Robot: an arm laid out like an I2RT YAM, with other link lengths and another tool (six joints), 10 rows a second.
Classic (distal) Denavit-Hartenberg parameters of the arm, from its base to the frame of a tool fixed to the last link. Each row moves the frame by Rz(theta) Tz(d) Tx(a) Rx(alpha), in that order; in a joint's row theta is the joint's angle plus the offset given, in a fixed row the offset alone. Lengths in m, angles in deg.
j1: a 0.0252; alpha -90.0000; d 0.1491; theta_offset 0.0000
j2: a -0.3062; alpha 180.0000; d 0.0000; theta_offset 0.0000
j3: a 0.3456; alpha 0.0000; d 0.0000; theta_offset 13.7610
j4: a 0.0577; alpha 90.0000; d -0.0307; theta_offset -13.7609
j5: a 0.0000; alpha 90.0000; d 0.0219; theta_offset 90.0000
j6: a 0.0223; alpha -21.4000; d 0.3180; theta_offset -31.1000
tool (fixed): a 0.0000; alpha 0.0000; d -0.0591; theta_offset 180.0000
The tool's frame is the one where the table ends.
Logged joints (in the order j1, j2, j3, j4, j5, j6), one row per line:
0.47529, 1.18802, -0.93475, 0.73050, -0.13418, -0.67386
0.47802, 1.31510, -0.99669, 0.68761, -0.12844, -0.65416
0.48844, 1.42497, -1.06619, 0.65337, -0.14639, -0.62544
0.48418, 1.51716, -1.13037, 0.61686, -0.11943, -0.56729
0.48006, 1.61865, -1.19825, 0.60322, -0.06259, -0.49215
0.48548, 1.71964, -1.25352, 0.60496, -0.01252, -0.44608
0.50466, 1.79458, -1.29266, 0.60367, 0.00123, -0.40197
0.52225, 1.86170, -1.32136, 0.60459, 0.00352, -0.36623
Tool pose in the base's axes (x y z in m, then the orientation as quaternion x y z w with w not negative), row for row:
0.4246, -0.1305, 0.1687, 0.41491, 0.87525, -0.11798, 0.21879
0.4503, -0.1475, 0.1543, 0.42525, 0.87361, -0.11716, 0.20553
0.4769, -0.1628, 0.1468, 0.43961, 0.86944, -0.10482, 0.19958
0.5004, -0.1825, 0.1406, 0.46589, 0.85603, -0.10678, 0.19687
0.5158, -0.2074, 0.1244, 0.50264, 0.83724, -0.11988, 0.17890
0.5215, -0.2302, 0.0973, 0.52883, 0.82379, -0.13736, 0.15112
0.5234, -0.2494, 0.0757, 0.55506, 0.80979, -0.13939, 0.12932
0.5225, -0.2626, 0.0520, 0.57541, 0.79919, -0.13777, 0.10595
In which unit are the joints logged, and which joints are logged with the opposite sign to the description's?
The joints are logged in radians. Opposite sign: j1, j3, j4.
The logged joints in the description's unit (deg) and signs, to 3 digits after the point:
-27.232, 68.069, 53.557, -41.855, -7.688, -38.609
-27.389, 75.350, 57.106, -39.397, -7.359, -37.481
-27.986, 81.645, 61.088, -37.435, -8.388, -35.835
-27.741, 86.927, 64.765, -35.343, -6.843, -32.503
-27.505, 92.742, 68.655, -34.562, -3.586, -28.198
-27.816, 98.528, 71.821, -34.662, -0.717, -25.559
-28.915, 102.822, 74.064, -34.588, 0.070, -23.031
-29.923, 106.668, 75.708, -34.640, 0.202, -20.983

